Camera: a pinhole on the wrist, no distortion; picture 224 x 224 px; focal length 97.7 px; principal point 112.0 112.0 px. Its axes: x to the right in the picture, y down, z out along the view. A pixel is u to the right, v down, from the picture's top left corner.
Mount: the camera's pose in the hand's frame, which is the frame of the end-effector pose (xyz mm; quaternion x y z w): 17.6 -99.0 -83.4 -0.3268 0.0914 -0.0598 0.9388
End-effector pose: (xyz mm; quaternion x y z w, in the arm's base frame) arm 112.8 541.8 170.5 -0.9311 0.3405 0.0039 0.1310
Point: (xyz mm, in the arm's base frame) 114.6 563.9 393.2
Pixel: behind the camera
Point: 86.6 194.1 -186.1
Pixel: 127 138
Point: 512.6 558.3 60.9
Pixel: outside the picture
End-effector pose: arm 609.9 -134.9 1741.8 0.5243 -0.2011 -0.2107 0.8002
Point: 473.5 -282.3 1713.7
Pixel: 67 28
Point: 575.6 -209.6 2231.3
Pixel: 97 145
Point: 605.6 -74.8 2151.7
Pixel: 85 171
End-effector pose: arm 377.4 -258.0 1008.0 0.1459 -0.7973 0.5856 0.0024
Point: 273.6 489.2 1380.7
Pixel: behind the camera
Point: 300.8 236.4 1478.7
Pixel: behind the camera
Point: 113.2 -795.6 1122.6
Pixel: 187 25
